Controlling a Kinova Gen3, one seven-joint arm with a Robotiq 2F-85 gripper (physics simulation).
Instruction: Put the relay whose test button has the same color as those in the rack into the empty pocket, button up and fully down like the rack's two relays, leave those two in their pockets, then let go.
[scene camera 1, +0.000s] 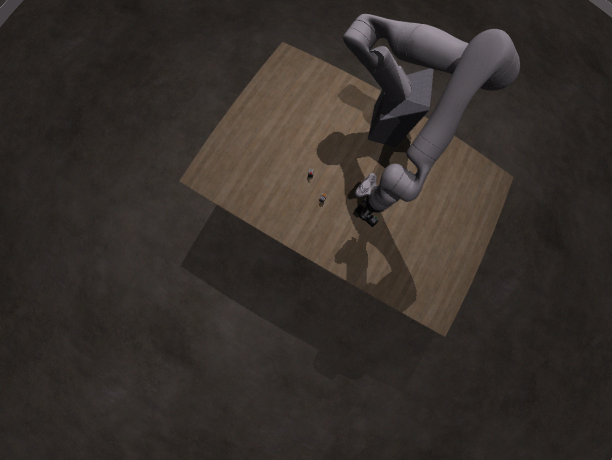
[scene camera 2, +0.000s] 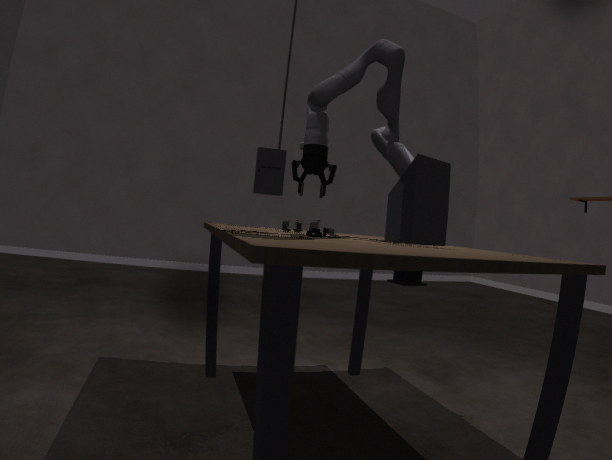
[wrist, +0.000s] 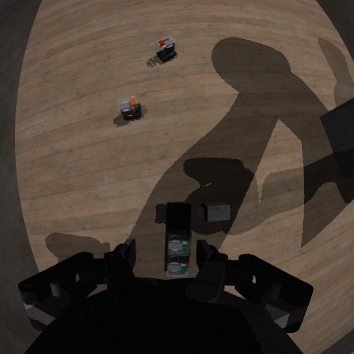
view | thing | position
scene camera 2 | my gripper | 311, 196
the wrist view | my gripper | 165, 249
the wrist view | black rack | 177, 221
